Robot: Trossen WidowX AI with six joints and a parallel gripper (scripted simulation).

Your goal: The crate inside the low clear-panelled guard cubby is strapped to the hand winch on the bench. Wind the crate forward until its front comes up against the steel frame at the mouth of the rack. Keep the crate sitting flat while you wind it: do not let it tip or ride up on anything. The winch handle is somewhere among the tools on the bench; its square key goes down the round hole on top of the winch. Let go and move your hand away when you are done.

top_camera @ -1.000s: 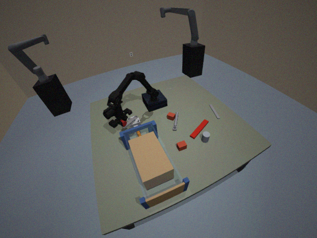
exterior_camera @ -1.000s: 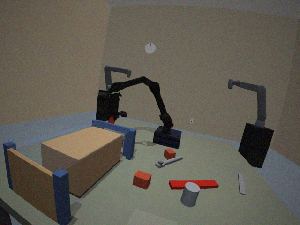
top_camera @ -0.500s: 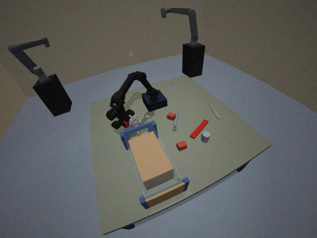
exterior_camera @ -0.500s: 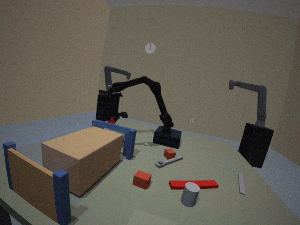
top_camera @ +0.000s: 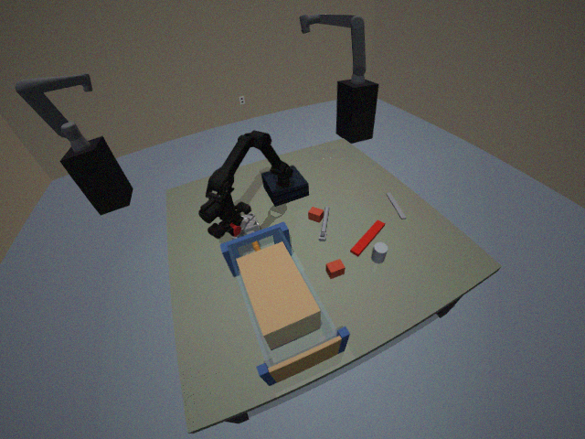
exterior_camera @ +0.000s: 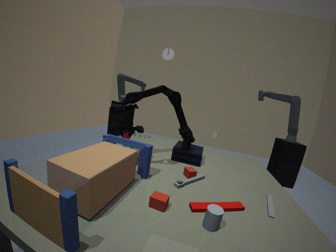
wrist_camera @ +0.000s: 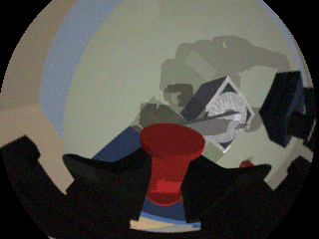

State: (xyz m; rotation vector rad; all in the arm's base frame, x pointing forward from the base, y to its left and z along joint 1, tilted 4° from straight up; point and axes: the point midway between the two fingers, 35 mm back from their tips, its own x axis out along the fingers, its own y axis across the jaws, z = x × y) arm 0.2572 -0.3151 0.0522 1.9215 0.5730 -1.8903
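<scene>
Now: the hand winch 90 mm behind my gripper tip, 80 mm below it and 60 mm to the left of it. Also, from my gripper tip: red knob (20 mm above); then winch handle (30 mm to the left, 30 mm behind, 10 mm below); then red bar (540 mm to the left, 180 mm ahead, 110 mm below).
</scene>
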